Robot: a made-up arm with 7 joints. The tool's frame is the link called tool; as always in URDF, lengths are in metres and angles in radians. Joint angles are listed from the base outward.
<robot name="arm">
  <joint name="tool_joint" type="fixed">
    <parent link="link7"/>
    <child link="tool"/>
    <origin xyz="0 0 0" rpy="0 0 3.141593"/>
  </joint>
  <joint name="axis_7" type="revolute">
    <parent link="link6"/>
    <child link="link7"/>
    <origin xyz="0 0 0" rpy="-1.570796 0 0"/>
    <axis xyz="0 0 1"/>
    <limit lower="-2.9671" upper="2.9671"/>
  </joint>
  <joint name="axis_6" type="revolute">
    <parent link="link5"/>
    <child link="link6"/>
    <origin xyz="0 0 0" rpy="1.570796 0 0"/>
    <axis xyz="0 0 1"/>
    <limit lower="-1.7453" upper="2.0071"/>
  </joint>
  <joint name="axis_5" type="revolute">
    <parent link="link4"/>
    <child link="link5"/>
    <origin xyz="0.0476 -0.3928 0" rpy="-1.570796 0 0"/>
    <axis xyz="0 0 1"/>
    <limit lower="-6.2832" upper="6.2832"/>
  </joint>
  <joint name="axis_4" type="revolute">
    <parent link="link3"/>
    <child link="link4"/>
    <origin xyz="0 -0.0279 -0.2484" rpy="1.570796 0 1.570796"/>
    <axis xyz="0 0 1"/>
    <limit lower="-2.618" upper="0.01"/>
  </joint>
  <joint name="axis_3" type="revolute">
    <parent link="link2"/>
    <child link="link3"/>
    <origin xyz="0 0 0" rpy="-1.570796 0 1.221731"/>
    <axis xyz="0 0 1"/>
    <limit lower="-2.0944" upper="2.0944"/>
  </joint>
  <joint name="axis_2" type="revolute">
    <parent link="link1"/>
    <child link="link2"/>
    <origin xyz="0 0 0" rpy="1.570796 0 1.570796"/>
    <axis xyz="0 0 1"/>
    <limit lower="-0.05" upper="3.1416"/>
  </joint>
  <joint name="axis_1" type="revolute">
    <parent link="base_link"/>
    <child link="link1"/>
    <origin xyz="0 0 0" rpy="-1.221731 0 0"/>
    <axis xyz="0 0 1"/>
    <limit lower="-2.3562" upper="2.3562"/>
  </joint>
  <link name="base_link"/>
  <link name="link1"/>
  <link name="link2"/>
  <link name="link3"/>
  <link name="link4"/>
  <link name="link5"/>
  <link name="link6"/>
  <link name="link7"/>
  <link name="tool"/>
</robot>
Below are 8 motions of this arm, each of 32 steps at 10 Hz.
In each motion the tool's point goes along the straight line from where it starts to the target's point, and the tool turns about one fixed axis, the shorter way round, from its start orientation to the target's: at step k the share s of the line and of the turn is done. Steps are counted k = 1, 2, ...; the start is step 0. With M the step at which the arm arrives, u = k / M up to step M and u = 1 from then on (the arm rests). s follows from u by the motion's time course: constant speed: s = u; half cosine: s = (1 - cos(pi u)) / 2; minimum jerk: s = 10 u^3 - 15 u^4 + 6 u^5.
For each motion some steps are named. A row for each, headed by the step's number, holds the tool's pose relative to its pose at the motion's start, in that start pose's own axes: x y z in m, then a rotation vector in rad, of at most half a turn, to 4 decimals.
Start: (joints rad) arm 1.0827 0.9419 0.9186 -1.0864 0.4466 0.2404 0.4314
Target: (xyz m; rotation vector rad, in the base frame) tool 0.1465 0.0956 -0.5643 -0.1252 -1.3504 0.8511
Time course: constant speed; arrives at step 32
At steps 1, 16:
1: -0.0092 -0.0173 0.0099 -0.0343 -0.0009 0.0249
16: -0.1473 -0.2769 0.1588 -0.5481 -0.0146 0.3991

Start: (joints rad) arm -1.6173 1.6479 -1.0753 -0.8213 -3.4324 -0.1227 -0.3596
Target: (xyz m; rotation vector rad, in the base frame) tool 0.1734 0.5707 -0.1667 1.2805 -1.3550 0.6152
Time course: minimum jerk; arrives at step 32
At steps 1, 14, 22, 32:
1: 0.0000 0.0001 0.0001 0.0002 0.0000 -0.0005
14: 0.0189 0.1663 0.1260 0.2918 0.0382 -0.5970
22: 0.0403 0.3552 0.2691 0.6231 0.0817 -1.2748
32: 0.0491 0.4331 0.3282 0.7599 0.0996 -1.5547

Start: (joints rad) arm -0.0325 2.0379 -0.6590 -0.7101 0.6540 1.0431 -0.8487
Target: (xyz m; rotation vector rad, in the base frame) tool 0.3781 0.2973 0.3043 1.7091 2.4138 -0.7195
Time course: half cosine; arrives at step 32
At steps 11, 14, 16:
11: -0.0382 0.0387 0.0840 0.1981 0.2548 -0.1918
14: -0.0581 0.0590 0.1279 0.3016 0.3881 -0.2921
16: -0.0722 0.0732 0.1589 0.3748 0.4821 -0.3629

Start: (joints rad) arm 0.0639 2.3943 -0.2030 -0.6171 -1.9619 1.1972 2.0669
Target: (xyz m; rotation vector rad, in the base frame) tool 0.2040 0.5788 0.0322 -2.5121 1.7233 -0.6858
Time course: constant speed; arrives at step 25
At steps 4, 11, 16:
4: 0.0389 -0.0210 0.0435 0.0863 0.2183 0.0644
11: 0.1071 -0.0579 0.1197 0.2372 0.6003 0.1771
16: 0.1557 -0.0842 0.1741 0.3450 0.8731 0.2577

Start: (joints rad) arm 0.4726 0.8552 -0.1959 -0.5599 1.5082 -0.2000 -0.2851
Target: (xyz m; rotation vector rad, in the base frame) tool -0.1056 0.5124 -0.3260 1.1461 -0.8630 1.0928
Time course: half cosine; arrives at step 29
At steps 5, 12, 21, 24, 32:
5: 0.0066 0.0078 0.0024 0.0291 -0.0242 0.0285
12: 0.0338 0.0401 0.0124 0.1491 -0.1237 0.1460
21: 0.0761 0.0902 0.0280 0.3353 -0.2782 0.3283
24: 0.0857 0.1017 0.0316 0.3779 -0.3136 0.3700
32: 0.0923 0.1095 0.0340 0.4071 -0.3377 0.3985

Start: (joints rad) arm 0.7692 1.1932 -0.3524 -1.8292 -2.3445 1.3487 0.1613
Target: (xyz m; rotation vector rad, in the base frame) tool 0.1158 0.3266 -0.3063 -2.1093 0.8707 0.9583
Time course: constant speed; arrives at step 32
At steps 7, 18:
7: -0.0258 -0.0236 -0.0008 0.1535 0.0378 -0.0128
18: -0.0662 -0.0608 -0.0020 0.3947 0.0971 -0.0328

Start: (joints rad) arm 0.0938 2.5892 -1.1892 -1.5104 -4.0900 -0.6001 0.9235
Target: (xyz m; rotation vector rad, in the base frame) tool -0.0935 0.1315 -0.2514 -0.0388 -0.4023 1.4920
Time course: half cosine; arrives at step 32
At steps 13, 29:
13: -0.1196 -0.0065 0.1482 0.1765 0.3787 0.1695
29: -0.3299 -0.0179 0.4087 0.4868 1.0441 0.4674

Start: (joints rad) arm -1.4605 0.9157 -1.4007 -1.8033 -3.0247 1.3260 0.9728
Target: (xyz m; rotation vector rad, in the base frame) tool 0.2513 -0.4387 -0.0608 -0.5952 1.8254 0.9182
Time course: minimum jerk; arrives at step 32
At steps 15, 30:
15: 0.0168 -0.0326 -0.1052 -0.1691 0.1006 0.2977
30: 0.0380 -0.0737 -0.2376 -0.3820 0.2274 0.6727

